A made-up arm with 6 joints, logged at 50 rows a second.
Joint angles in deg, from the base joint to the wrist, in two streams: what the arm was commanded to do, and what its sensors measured. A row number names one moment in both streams.
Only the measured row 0 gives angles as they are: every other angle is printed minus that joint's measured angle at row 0.
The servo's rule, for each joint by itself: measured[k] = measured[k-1] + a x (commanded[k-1-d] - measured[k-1]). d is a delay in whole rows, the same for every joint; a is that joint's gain. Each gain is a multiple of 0.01, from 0.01 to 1. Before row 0 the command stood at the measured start. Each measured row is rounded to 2 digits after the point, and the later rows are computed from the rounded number. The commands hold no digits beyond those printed.
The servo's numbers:
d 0
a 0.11 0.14 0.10 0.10 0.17 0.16
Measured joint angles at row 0: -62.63 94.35 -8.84 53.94 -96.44 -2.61
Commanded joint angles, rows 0 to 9: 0.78 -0.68 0.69 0.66 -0.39 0.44; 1.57 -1.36 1.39 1.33 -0.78 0.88; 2.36 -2.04 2.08 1.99 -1.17 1.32; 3.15 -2.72 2.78 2.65 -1.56 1.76; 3.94 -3.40 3.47 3.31 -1.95 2.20; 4.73 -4.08 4.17 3.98 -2.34 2.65; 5.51 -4.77 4.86 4.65 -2.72 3.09; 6.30 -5.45 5.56 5.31 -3.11 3.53; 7.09 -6.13 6.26 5.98 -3.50 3.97; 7.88 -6.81 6.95 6.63 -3.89 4.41
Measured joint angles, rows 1 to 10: 0.09 -0.10 0.07 0.07 -0.07 0.07; 0.25 -0.28 0.20 0.20 -0.19 0.20; 0.48 -0.53 0.39 0.38 -0.36 0.38; 0.77 -0.84 0.63 0.61 -0.56 0.60; 1.12 -1.20 0.91 0.88 -0.80 0.86; 1.52 -1.60 1.24 1.19 -1.06 1.15; 1.96 -2.04 1.60 1.54 -1.34 1.46; 2.44 -2.52 2.00 1.92 -1.64 1.79; 2.95 -3.03 2.43 2.33 -1.96 2.14; 3.49 -3.56 2.88 2.76 -2.29 2.50
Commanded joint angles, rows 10 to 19: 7.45 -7.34 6.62 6.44 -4.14 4.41; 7.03 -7.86 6.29 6.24 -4.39 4.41; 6.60 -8.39 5.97 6.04 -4.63 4.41; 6.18 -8.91 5.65 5.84 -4.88 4.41; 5.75 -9.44 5.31 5.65 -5.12 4.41; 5.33 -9.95 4.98 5.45 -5.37 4.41; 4.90 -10.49 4.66 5.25 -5.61 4.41; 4.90 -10.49 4.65 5.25 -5.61 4.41; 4.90 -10.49 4.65 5.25 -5.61 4.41; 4.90 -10.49 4.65 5.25 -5.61 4.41
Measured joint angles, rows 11 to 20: 3.93 -4.09 3.25 3.13 -2.60 2.81; 4.27 -4.62 3.55 3.44 -2.90 3.07; 4.53 -5.15 3.79 3.70 -3.19 3.28; 4.71 -5.68 3.98 3.91 -3.48 3.46; 4.82 -6.21 4.11 4.08 -3.76 3.61; 4.88 -6.73 4.20 4.22 -4.03 3.74; 4.88 -7.26 4.25 4.32 -4.30 3.85; 4.88 -7.71 4.29 4.41 -4.52 3.94; 4.88 -8.10 4.33 4.49 -4.71 4.02; 4.88 -8.43 4.36 4.57 -4.86 4.08
